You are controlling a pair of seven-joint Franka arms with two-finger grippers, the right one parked.
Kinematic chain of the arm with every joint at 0, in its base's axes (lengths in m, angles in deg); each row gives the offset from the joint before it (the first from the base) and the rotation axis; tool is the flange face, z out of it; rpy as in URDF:
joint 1: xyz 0 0 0.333 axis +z
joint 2: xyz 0 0 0 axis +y
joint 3: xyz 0 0 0.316 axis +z
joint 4: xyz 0.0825 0 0 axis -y
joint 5: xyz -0.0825 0 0.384 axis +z
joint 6: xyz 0 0 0 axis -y
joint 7: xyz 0.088 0 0 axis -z
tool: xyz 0 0 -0.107 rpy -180 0 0
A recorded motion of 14 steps. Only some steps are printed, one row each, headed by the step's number.
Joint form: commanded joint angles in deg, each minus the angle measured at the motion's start. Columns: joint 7, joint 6, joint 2, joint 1, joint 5, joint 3, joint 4.
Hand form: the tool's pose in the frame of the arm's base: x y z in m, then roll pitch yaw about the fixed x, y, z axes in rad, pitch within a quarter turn. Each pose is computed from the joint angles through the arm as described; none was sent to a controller.
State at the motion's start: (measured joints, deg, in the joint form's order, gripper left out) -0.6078 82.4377 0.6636 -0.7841 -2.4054 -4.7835 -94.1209
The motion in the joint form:
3: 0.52 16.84 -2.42 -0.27 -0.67 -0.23 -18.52
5: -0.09 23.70 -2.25 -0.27 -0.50 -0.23 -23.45
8: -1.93 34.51 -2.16 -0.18 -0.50 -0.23 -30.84
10: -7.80 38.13 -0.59 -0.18 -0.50 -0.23 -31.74
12: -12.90 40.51 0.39 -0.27 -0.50 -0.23 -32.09
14: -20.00 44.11 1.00 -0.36 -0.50 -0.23 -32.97
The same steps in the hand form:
3: 0.5222 -0.0608 0.4691 3.0934 0.2030 -0.0949
5: 0.5201 -0.0595 0.4366 3.0999 0.1728 -0.0788
8: 0.5123 -0.0566 0.3918 3.1064 0.1159 -0.0364
10: 0.5168 -0.0565 0.3756 3.1145 0.0992 0.0689
12: 0.5204 -0.0574 0.3673 3.1184 0.0836 0.1580
14: 0.5234 -0.0581 0.3602 3.1159 0.0514 0.2825

